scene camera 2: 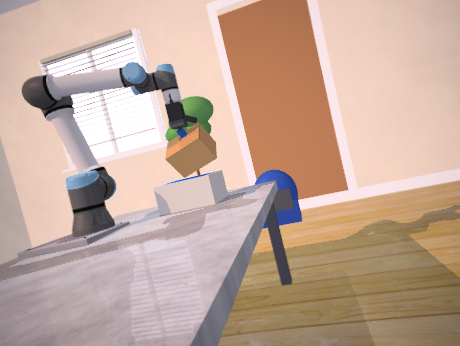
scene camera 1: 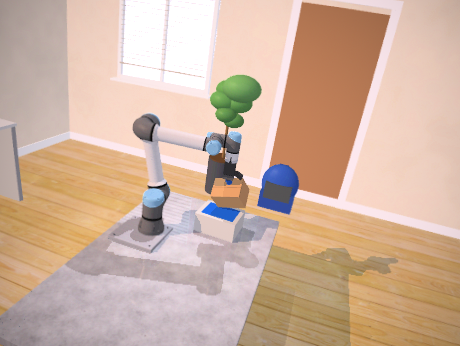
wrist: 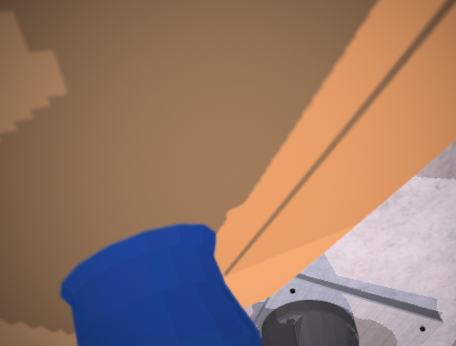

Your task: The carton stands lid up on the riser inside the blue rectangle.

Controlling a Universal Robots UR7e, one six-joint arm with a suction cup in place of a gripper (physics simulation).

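Frame: origin at the arm's base, x left, y back, z up, level; millimetres.
Where they show: hand, tool point: (scene camera 2: 182, 138) (scene camera 1: 227, 184) (wrist: 184, 272); arm's base, link origin: (scene camera 2: 94, 230) (scene camera 1: 151, 228) (wrist: 308, 332).
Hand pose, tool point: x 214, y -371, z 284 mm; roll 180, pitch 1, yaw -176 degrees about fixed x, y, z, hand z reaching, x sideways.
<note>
Things, the pixels of their top centre, and the offset from my tool point. Level surfaces: height alone.
- pale riser, top centre: (scene camera 2: 189, 178) (scene camera 1: 221, 211) dx -19, dy +10, dz -179 mm
- blue rectangle, top centre: (scene camera 2: 189, 178) (scene camera 1: 221, 211) dx -19, dy +10, dz -179 mm
- grey table, surface height: dz -299 mm
The orange-brown carton (scene camera 1: 227, 195) (scene camera 2: 192, 154) (wrist: 150, 125) hangs tilted from my suction gripper (scene camera 1: 229, 182) (scene camera 2: 182, 133) (wrist: 155, 285), whose blue cup is on the carton's upper face. In the wrist view a dark seam line runs across that face. In scene view 2 the carton's lower corner points down, a little above the riser. The pale riser (scene camera 1: 215, 227) (scene camera 2: 192, 194) stands on the table. The blue rectangle (scene camera 1: 220, 212) (scene camera 2: 174, 180) shows on the riser's top, below the carton, which covers part of it in scene view 1.
The grey table (scene camera 1: 200, 320) (scene camera 2: 100, 295) carries the arm's base plate (scene camera 1: 142, 242) left of the riser. A potted tree (scene camera 1: 235, 92) (scene camera 2: 199, 107) stands behind the riser. A blue rounded object with a dark panel (scene camera 1: 280, 187) (scene camera 2: 295, 214) is beyond the table's edge.
</note>
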